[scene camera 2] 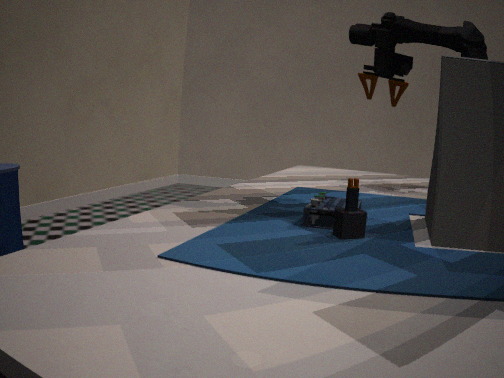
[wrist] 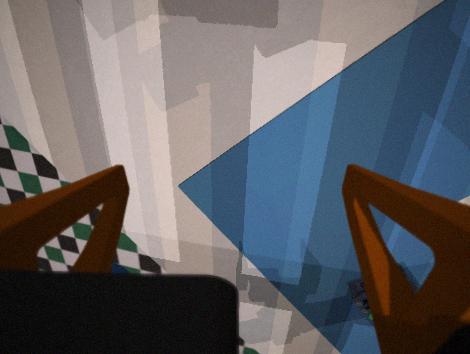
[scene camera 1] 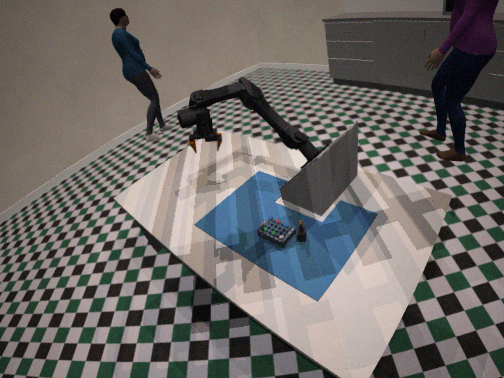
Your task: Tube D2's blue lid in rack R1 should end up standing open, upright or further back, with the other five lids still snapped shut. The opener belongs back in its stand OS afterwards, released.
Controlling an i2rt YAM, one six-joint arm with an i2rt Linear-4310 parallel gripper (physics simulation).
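Frame: origin at the arm's base, x back, y left, z down, level; millimetres.
Seen in the pictures: gripper, between the fingertips: (scene camera 2: 381,103) (wrist: 235,176) (scene camera 1: 207,152); arm's base, origin of its link: (scene camera 1: 315,157).
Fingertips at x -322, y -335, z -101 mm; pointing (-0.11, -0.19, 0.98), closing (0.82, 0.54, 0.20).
Pixels of each thing's top centre, then the offset from my fingertips to it. Level surfaces: height alone.
- Rack R1, centre of its top: (scene camera 2: 336,195) (scene camera 1: 274,226) dz +202, dx -17, dy +401 mm
- opener, centre of its top: (scene camera 2: 353,178) (scene camera 1: 300,222) dz +159, dx +32, dy +495 mm
- blue mat, height of its surface: dz +244 mm
- pale table, height of its surface: dz +247 mm
Rack R1 (scene camera 1: 276,233) (scene camera 2: 320,218) is a dark rack on the blue mat, with several small coloured lids on top; part of it shows in the wrist view (wrist: 358,294) behind a finger. Which lid is D2's, and whether any lid stands open, is too small to tell. The opener (scene camera 1: 301,224) (scene camera 2: 352,199) stands upright in its dark stand OS (scene camera 1: 301,236) (scene camera 2: 350,225), its orange top up, beside the rack. My gripper (scene camera 1: 206,147) (scene camera 2: 382,100) (wrist: 235,176) is open and empty, high above the table, away from the rack and the opener.
The blue mat (scene camera 1: 320,280) (scene camera 2: 215,255) (wrist: 280,200) lies on the pale table (scene camera 1: 165,210) (scene camera 2: 100,300). A tall grey panel (scene camera 1: 330,175) (scene camera 2: 465,150) stands at the mat's edge, near the arm's base. Two people (scene camera 1: 132,55) (scene camera 1: 465,50) stand beyond the table.
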